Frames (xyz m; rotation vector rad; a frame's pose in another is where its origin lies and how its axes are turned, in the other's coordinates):
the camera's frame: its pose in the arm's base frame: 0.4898 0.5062 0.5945 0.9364 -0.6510 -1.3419
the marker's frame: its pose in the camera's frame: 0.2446 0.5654 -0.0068 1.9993 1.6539 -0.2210
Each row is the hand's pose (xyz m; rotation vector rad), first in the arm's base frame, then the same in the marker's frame.
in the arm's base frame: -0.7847 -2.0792 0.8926 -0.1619 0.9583 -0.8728
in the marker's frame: -1.0497 2.5682 -0.5868 1.8981 0.8468 1.7176
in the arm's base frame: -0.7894 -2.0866 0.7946 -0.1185 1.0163 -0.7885
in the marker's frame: -1.1003 2.5821 -0.5036 1.9084 0.7685 1.8261
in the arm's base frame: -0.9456 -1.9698 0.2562 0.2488 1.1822 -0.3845
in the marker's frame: -1.5167 2.5248 -0.1147 -2.0345 -0.4263 -2.3240
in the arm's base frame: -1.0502 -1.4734 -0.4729 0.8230 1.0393 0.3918
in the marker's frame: -2.0472 2.0966 0.4546 -1.5641 0.3629 -1.7804
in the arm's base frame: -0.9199 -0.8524 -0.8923 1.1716 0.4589 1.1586
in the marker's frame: -2.2471 1.4887 0.8658 -1.2495 0.9641 -0.9503
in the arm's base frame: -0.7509 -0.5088 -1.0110 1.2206 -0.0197 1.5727
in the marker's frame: -2.2194 1.1298 1.0422 -1.0693 1.2564 -0.4079
